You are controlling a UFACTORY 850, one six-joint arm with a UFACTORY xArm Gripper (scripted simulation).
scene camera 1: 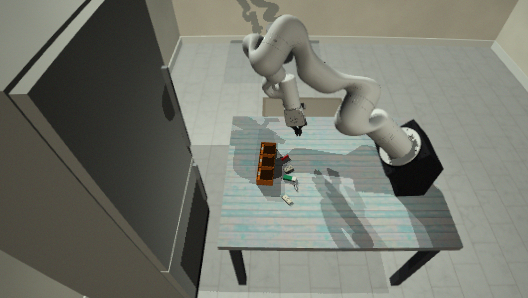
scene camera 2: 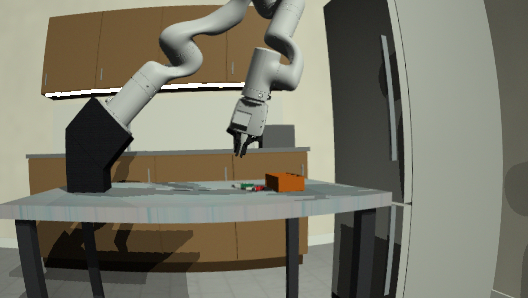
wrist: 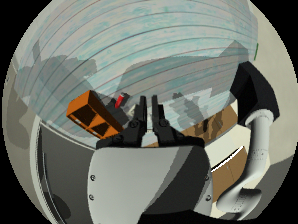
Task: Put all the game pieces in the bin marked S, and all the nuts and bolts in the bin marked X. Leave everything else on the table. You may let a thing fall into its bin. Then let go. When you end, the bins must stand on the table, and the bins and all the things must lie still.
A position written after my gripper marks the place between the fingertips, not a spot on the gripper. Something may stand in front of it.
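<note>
You'd find my gripper (scene camera 2: 238, 156) in view here, and that same gripper (wrist: 149, 103) can be seen too.
</note>
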